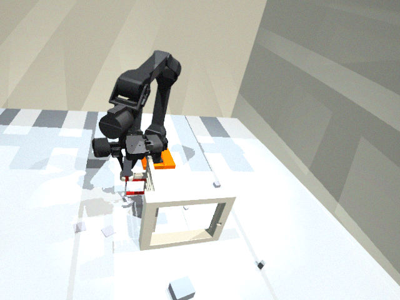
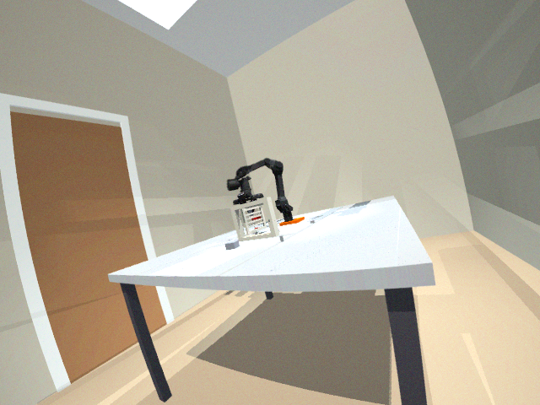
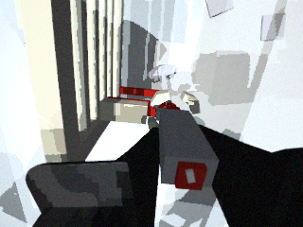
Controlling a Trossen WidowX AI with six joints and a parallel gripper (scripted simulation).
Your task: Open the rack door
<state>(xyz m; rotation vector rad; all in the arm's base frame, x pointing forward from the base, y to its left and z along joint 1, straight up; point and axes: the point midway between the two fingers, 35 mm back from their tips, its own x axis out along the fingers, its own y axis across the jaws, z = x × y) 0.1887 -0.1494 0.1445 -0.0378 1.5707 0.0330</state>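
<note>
Now: the door handle 2 cm below my gripper tip and 1 cm ahead of it. From my gripper tip the other things lie so: small cube: 34 cm ahead, 31 cm to the left, 12 cm below.
</note>
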